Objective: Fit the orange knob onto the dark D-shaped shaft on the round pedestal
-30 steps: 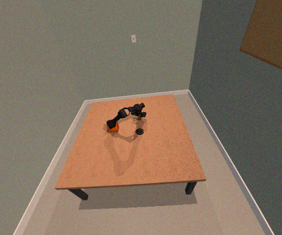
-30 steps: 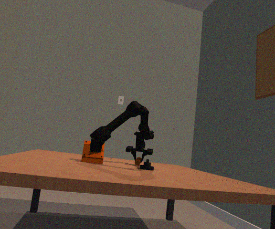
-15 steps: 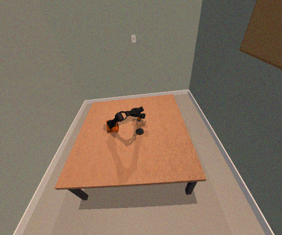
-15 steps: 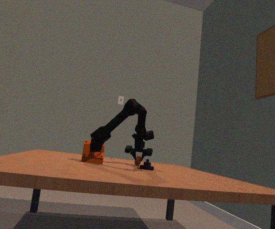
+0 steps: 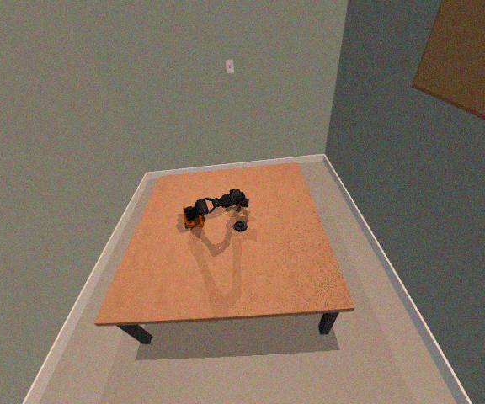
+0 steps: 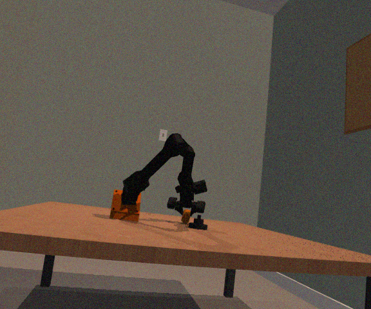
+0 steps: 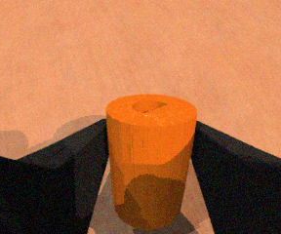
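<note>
The orange knob is 10 mm behind my gripper tip and 20 mm to the right of it. Also, from my gripper tip: pedestal 10 mm behind, 220 mm to the right, 10 mm below.
</note>
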